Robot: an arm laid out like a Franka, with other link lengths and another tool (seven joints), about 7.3 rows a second.
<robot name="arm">
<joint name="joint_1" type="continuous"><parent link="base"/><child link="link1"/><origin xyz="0.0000 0.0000 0.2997" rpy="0.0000 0.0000 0.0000"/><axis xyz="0 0 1"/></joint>
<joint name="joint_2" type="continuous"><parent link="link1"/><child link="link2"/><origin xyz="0.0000 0.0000 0.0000" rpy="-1.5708 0.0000 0.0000"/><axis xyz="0 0 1"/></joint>
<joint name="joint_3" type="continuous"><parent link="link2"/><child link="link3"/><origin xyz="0.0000 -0.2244 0.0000" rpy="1.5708 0.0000 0.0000"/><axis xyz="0 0 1"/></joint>
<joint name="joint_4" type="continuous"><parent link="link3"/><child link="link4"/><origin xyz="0.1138 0.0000 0.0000" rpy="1.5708 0.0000 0.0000"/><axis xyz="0 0 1"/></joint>
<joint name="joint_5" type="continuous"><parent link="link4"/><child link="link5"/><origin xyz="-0.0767 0.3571 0.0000" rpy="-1.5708 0.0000 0.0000"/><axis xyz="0 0 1"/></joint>
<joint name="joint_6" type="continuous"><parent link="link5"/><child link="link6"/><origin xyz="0.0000 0.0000 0.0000" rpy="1.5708 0.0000 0.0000"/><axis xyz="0 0 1"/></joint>
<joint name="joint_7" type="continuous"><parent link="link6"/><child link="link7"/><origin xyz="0.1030 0.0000 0.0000" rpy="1.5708 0.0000 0.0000"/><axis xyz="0 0 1"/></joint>
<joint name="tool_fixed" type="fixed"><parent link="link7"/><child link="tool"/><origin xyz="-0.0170 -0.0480 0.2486" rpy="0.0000 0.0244 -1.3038"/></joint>
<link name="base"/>
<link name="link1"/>
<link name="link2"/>
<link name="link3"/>
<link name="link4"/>
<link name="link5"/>
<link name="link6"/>
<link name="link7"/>
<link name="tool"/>
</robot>
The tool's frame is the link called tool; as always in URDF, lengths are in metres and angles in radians. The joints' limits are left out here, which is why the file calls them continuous.
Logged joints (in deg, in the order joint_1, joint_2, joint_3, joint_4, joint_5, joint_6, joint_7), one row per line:
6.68 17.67 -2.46 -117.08 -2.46 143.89 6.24
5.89 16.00 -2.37 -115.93 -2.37 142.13 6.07
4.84 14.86 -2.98 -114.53 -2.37 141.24 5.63
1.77 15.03 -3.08 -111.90 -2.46 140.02 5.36
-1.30 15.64 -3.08 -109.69 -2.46 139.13 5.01
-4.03 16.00 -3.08 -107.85 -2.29 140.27 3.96
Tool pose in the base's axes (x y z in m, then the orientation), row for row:
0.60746 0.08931 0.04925 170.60 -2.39 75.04
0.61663 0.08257 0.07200 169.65 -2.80 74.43
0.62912 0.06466 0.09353 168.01 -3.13 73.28
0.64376 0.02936 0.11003 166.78 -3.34 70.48
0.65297 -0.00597 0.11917 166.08 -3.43 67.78
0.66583 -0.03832 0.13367 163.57 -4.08 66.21
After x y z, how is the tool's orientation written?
As angles about the fixed x, y, z axes (roll, pitch, yaw), in degrees.
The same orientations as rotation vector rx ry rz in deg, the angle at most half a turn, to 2 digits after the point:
137.88 105.50 11.57
137.99 104.31 12.84
138.02 102.04 14.52
139.53 97.87 15.45
141.16 94.07 15.76
140.77 90.76 18.20

